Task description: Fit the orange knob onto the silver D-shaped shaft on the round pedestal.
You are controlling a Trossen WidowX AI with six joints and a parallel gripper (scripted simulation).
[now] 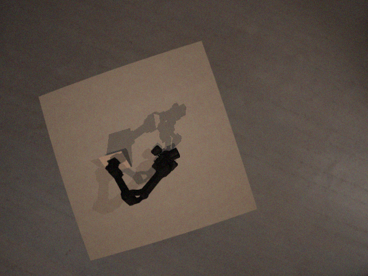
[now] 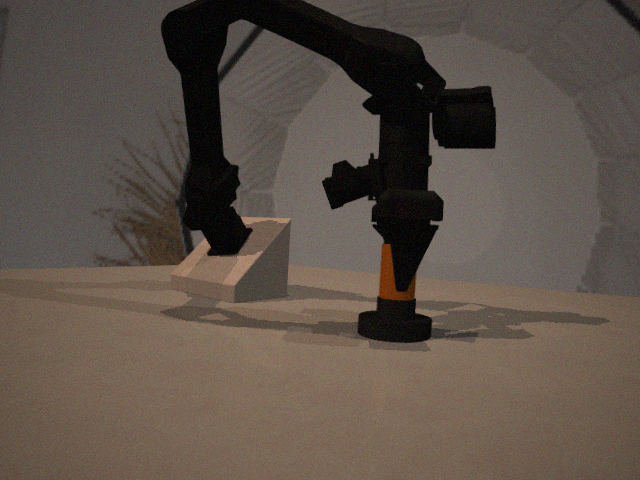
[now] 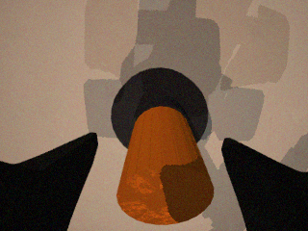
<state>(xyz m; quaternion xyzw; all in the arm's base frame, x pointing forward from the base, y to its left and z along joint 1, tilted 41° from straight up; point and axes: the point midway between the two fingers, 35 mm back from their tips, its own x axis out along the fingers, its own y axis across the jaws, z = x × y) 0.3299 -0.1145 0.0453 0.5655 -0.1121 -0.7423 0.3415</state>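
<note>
Now: the black round pedestal 20 mm below my gripper tip. Round my gripper tip: orange knob: 30 mm above.
</note>
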